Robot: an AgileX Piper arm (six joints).
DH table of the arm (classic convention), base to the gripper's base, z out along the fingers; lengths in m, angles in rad. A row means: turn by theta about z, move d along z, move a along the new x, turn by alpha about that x. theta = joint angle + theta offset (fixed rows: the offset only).
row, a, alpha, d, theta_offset
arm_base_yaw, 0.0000, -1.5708, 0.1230, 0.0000
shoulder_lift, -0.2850, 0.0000, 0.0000, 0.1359
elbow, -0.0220, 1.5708, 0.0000, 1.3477
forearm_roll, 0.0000, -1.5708, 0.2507, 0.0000
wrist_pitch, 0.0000, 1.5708, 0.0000, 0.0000
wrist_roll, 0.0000, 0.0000, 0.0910, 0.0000
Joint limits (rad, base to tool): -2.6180..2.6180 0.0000..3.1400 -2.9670..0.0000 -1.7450..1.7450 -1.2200..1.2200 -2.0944..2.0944
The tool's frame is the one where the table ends.
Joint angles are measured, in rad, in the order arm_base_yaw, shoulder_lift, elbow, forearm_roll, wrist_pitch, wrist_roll. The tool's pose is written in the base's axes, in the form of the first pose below.
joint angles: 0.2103 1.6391 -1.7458 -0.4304 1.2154 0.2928
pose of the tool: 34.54, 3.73, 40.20, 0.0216, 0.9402, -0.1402, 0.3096
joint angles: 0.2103 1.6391 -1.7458 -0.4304 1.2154 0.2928
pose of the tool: 34.54, 3.73, 40.20, 0.0216, 0.9402, -0.1402, 0.3096
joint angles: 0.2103 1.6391 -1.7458 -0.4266 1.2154 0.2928
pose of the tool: 34.53, 3.76, 40.19, 0.0217, 0.9406, -0.1384, 0.3092
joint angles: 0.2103 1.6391 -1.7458 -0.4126 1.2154 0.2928
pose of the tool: 34.52, 3.87, 40.14, 0.0223, 0.9420, -0.1317, 0.3079
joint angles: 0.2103 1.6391 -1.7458 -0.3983 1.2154 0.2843
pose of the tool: 34.51, 3.98, 40.09, 0.0190, 0.9434, -0.1261, 0.3060
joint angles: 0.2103 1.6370 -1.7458 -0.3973 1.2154 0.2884
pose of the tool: 34.45, 3.98, 40.16, 0.0211, 0.9432, -0.1248, 0.3072
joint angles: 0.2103 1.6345 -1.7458 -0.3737 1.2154 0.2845
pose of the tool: 34.36, 4.15, 40.17, 0.0205, 0.9450, -0.1138, 0.3058
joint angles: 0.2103 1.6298 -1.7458 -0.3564 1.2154 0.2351
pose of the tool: 34.21, 4.26, 40.28, -0.0017, 0.9461, -0.1125, 0.3037
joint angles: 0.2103 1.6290 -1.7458 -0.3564 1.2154 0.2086
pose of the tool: 34.19, 4.25, 40.31, -0.0142, 0.9459, -0.1164, 0.3025
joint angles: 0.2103 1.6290 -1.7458 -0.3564 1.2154 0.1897
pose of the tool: 34.19, 4.25, 40.31, -0.0231, 0.9457, -0.1193, 0.3014
